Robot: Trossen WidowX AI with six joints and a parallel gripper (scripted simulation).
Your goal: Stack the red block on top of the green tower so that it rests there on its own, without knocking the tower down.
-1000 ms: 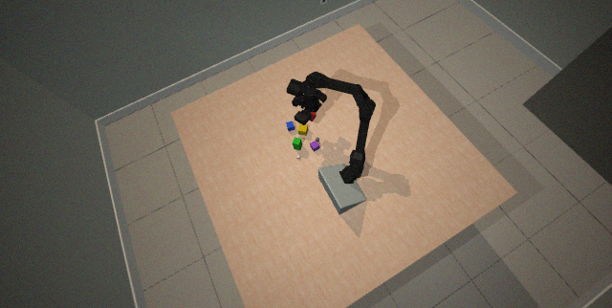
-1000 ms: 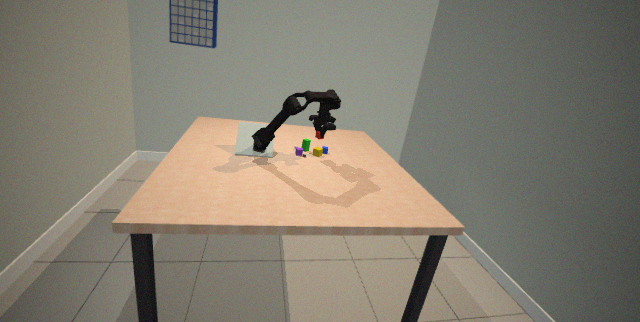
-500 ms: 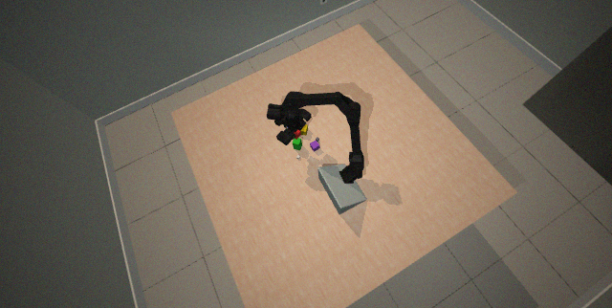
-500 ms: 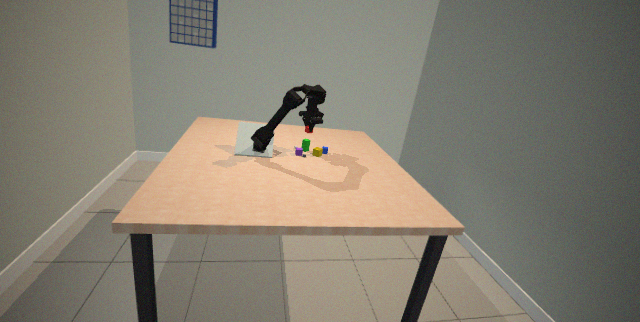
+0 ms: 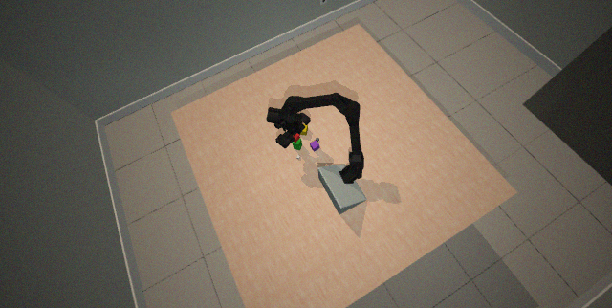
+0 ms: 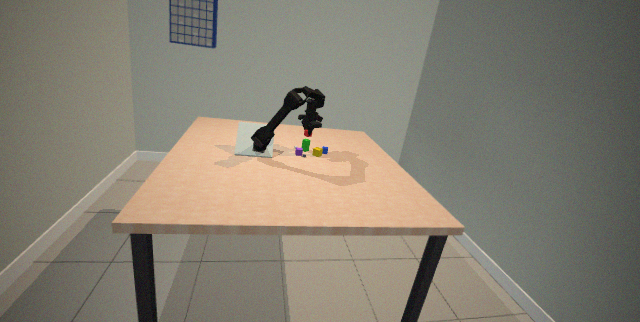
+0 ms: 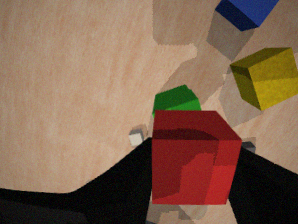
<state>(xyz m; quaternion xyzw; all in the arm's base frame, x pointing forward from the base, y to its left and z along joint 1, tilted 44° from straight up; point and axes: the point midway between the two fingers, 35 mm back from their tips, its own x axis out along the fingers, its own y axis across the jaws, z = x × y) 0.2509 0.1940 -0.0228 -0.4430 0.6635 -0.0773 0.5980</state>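
Right now the small white bit is 10 cm below my gripper tip, 6 cm behind it and 2 cm to the left of it. The rest, counted from my gripper tip: yellow block 8 cm below, 7 cm ahead, 6 cm to the right; red block 1 cm above; purple block 8 cm to the right, 8 cm below, 4 cm behind.
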